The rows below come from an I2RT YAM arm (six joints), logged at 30 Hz.
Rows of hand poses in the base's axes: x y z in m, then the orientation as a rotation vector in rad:
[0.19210, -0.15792, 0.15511, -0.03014, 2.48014, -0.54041]
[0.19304, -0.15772, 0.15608, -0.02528, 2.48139, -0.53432]
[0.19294, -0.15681, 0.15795, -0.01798, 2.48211, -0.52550]
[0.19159, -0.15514, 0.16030, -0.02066, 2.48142, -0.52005]
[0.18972, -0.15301, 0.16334, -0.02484, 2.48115, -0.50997]
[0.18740, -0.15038, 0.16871, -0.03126, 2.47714, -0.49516]
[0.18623, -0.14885, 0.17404, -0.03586, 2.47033, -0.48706]
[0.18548, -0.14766, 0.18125, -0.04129, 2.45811, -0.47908]
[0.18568, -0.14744, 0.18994, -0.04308, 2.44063, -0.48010]
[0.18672, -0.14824, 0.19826, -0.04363, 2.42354, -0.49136]
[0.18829, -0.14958, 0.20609, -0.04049, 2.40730, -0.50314]
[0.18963, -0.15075, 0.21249, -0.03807, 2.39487, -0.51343]
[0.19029, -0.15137, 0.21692, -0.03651, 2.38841, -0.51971]
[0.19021, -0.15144, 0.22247, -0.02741, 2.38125, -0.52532]
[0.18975, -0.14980, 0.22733, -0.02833, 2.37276, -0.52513]
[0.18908, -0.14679, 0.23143, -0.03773, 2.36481, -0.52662]
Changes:
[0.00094, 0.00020, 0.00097, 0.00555, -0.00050, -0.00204]
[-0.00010, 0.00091, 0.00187, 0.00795, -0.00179, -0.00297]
[-0.00135, 0.00167, 0.00235, 0.00314, -0.00108, 0.00339]
[-0.00187, 0.00213, 0.00304, 0.00613, -0.00111, 0.00557]
[-0.00232, 0.00263, 0.00537, 0.00846, -0.00503, 0.00896]
[-0.00117, 0.00153, 0.00533, 0.00379, -0.00703, 0.00640]
[-0.00075, 0.00119, 0.00721, 0.00283, -0.01212, 0.00782]
[0.00020, 0.00022, 0.00869, -0.00336, -0.01658, 0.00370]
[0.00104, -0.00080, 0.00832, -0.01032, -0.01502, -0.00004]
[0.00157, -0.00134, 0.00783, -0.00972, -0.01465, -0.00296]
[0.00134, -0.00117, 0.00640, -0.00839, -0.01100, -0.00268]
[0.00066, -0.00062, 0.00443, -0.00496, -0.00561, -0.00189]
[-0.00008, -0.00007, 0.00555, -0.00261, -0.00760, -0.00691]
[-0.00046, 0.00164, 0.00486, -0.00137, -0.00808, 0.00209]
[-0.00067, 0.00301, 0.00410, -0.00476, -0.00590, 0.00747]

